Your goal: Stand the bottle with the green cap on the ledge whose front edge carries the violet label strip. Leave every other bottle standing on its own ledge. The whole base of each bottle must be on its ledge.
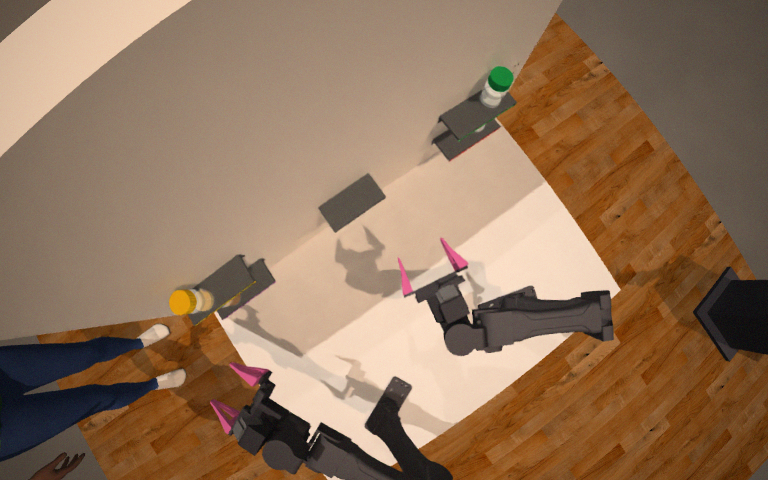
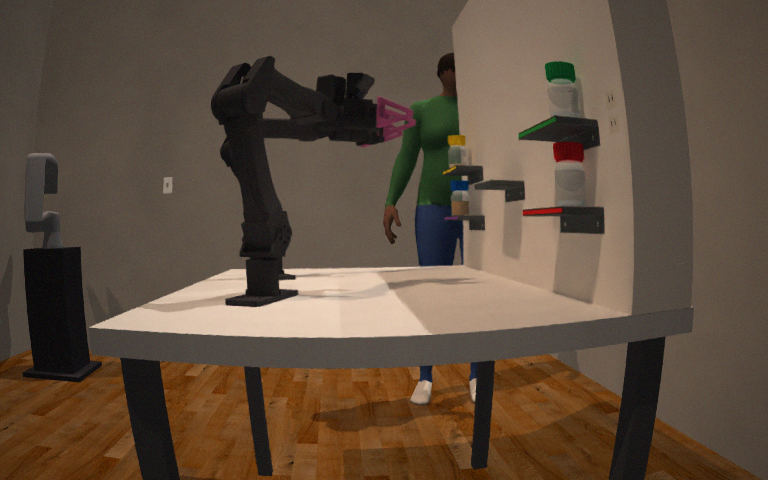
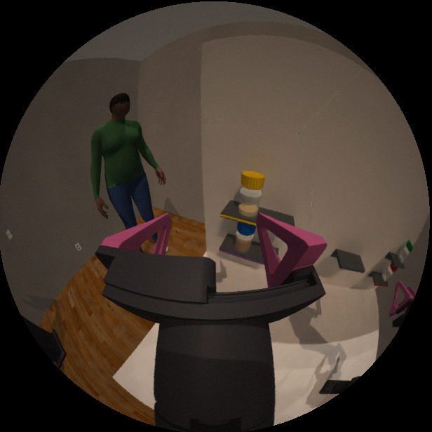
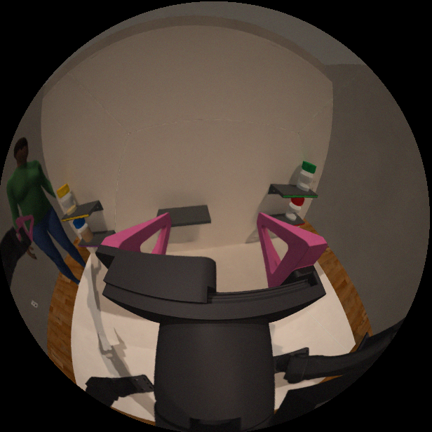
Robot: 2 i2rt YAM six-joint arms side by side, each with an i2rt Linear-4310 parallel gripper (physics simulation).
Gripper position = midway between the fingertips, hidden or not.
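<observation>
Green-capped bottle (image 2: 563, 98), (image 1: 500, 78). My left gripper (image 1: 220, 382), (image 3: 213, 217). My right gripper (image 2: 414, 118), (image 1: 419, 247), (image 4: 213, 217).
</observation>
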